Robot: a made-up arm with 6 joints.
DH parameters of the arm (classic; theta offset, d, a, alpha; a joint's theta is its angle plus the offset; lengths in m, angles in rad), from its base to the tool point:
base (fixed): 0.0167 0 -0.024 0
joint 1: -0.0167 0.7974 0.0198 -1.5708
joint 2: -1.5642 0 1.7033 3.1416
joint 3: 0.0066 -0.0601 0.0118 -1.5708
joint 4: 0 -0.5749 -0.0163 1.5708
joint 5: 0 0.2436 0.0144 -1.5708
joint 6: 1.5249 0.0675 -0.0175 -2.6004
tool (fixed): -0.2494 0.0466 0 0
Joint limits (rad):
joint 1: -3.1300..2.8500
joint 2: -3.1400..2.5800
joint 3: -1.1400..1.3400
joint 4: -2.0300..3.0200
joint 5: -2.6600..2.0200
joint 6: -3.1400..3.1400
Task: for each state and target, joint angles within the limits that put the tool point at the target. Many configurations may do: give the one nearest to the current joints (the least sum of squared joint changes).
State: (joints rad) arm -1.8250 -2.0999 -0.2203 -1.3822 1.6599 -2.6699
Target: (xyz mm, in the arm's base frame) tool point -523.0 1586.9 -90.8
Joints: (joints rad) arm -1.2384 -2.3717 0.5456 -1.2971 1.6747 -2.6306
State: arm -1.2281 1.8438 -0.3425 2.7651 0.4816 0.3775
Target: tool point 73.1 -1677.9 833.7
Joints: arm -1.6955 1.2039 -0.5216 2.8235 0.4704 0.3793
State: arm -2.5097 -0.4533 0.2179 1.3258 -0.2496 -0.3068
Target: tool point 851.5 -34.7 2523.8
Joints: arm -3.1300 -0.7908 -0.2052 1.5969 -0.2865 -0.3242
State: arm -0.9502 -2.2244 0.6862 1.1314 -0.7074 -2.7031
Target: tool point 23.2 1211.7 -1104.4
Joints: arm -1.6002 -2.6996 0.7050 1.2374 -0.6885 -2.6989
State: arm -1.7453 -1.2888 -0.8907 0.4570 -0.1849 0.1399
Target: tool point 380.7 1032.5 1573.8
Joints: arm -2.1119 -1.2568 -1.0088 0.4493 -0.1844 0.1313
